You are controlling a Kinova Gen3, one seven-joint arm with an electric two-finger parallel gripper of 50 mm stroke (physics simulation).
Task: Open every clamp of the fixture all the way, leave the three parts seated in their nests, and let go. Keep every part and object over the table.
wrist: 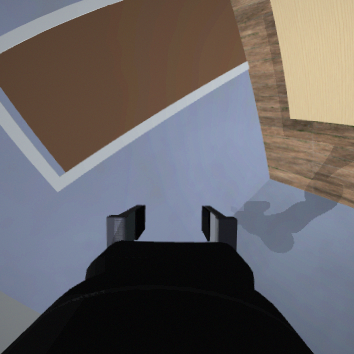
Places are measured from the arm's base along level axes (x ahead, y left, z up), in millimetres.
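Pixels of known places: gripper, fingertip midpoint: point(172, 217).
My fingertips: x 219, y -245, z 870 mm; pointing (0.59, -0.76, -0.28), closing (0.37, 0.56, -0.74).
Note:
Behind a point stands the place of what it marks.
My gripper point(172, 217) {x 219, y -245, z 870 mm} is open, with its two fingers wide apart and no object between them. It hangs above the blue-grey floor, outside the edge of the wooden table. The fixture's light wood board point(320, 60) {x 393, y -556, z -180 mm} shows in part at the upper right, lying on the table. The clamps, the three parts and their nests do not show in this view, so their state cannot be told.
The dark-grained wooden table point(260, 100) reaches in from the right, its corner right of and above the fingers. A brown panel point(130, 80) with a pale border point(155, 118) fills the upper left. The arm's shadow falls across the table edge and floor.

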